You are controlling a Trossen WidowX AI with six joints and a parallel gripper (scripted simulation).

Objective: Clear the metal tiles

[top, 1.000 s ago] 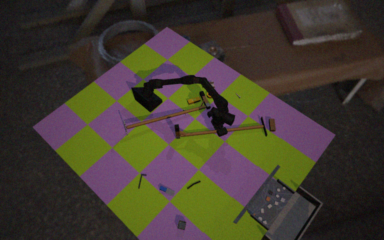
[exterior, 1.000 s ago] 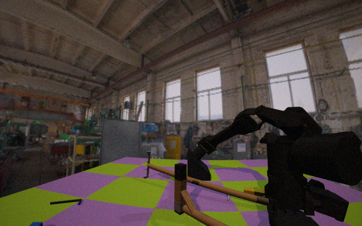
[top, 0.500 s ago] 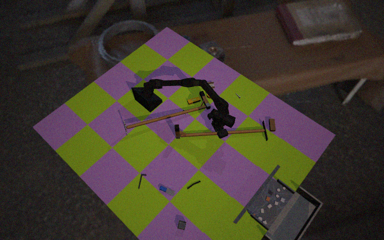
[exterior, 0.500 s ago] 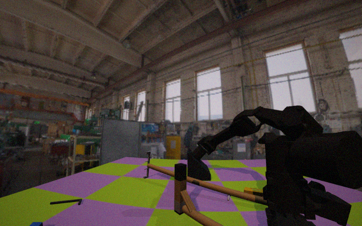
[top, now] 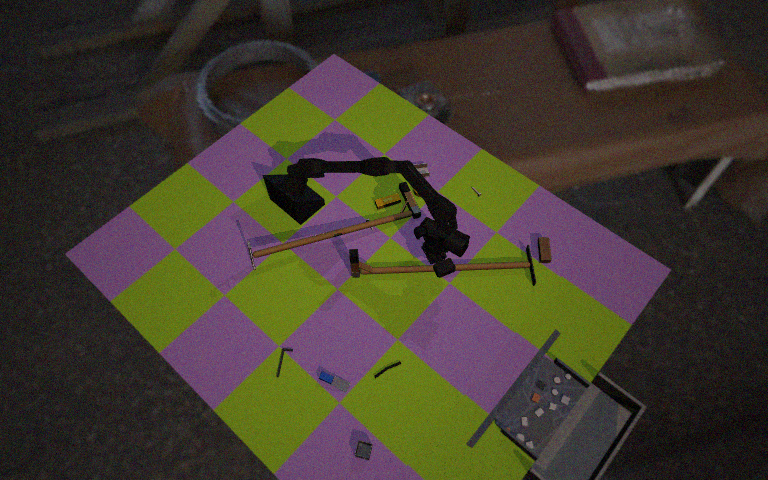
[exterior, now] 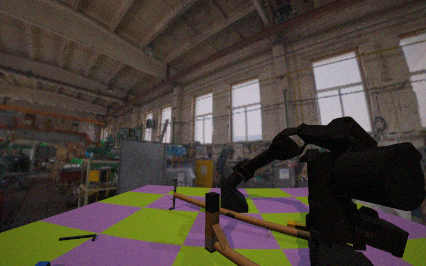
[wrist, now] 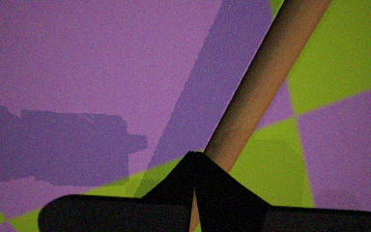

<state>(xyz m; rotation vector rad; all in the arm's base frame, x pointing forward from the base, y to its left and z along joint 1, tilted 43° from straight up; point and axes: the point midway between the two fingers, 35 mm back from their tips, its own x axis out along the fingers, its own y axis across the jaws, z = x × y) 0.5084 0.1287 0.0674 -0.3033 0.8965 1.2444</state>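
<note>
My gripper tip is 30 mm short of the long scraper, 10 mm to the right of it and 40 mm below it. From my gripper tip the other things lie so: grey box: 290 mm behind, 250 mm to the left, 20 mm below; then curved black strip: 120 mm ahead, 360 mm to the right, 20 mm below; then yellow tape roll: 230 mm behind, 210 mm to the left, 20 mm below.
</note>
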